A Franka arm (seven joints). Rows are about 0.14 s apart.
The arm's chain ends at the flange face. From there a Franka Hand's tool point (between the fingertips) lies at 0.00 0.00 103.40 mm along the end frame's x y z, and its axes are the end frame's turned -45 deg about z.
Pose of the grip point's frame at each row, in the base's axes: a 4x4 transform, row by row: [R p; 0 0 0 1], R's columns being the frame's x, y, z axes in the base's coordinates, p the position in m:
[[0.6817, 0.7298, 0.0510, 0.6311], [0.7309, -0.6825, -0.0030, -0.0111], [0.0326, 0.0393, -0.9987, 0.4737], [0, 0, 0, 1]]
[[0.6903, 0.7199, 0.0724, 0.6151], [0.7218, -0.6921, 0.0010, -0.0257], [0.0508, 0.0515, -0.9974, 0.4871], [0, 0, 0, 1]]
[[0.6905, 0.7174, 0.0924, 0.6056], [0.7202, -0.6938, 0.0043, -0.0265], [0.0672, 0.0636, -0.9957, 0.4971], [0, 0, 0, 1]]
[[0.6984, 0.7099, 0.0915, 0.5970], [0.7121, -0.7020, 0.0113, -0.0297], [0.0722, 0.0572, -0.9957, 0.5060], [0, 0, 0, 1]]
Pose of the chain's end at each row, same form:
[[0.9981, 0.0340, 0.0510, 0.6258], [0.0342, -0.9994, -0.0030, -0.0108], [0.0508, 0.0047, -0.9987, 0.5770], [0, 0, 0, 1]]
[[0.9972, 0.0209, 0.0724, 0.6076], [0.0210, -0.9998, 0.0010, -0.0258], [0.0723, 0.0005, -0.9974, 0.5902], [0, 0, 0, 1]]
[[0.9955, 0.0190, 0.0924, 0.5960], [0.0187, -0.9998, 0.0043, -0.0269], [0.0925, -0.0025, -0.9957, 0.6001], [0, 0, 0, 1]]
[[0.9958, 0.0081, 0.0915, 0.5875], [0.0071, -0.9999, 0.0113, -0.0309], [0.0915, -0.0106, -0.9957, 0.6090], [0, 0, 0, 1]]

